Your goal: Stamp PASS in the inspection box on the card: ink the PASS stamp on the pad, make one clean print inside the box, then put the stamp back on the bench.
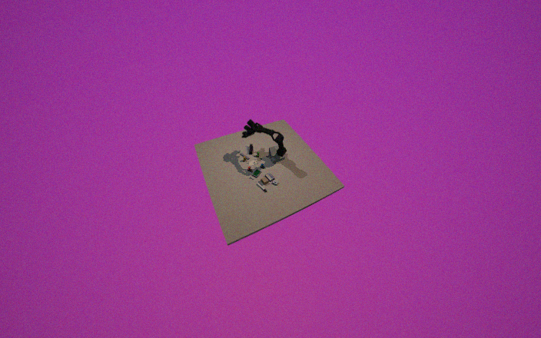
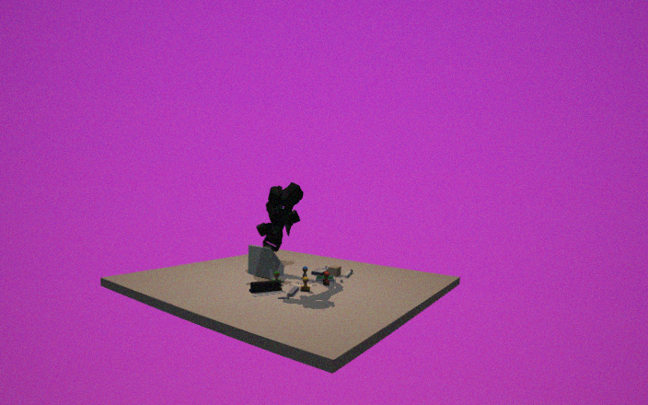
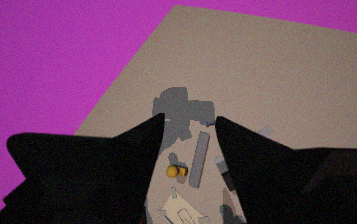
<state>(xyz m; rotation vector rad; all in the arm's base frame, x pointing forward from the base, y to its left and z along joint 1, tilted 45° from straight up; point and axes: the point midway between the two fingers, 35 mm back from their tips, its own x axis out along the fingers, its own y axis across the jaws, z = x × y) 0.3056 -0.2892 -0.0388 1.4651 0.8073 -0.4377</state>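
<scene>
The green-knobbed stamp lies 130 mm behind my gripper tip, 110 mm to the left of it and 230 mm below it. From my gripper tip the other things lie so: black bar: 90 mm behind, 10 mm to the right, 230 mm below; then yellow-knobbed stamp: 40 mm ahead, 110 mm to the left, 220 mm below; then long grey bar: 20 mm ahead, 60 mm to the left, 240 mm below.
</scene>
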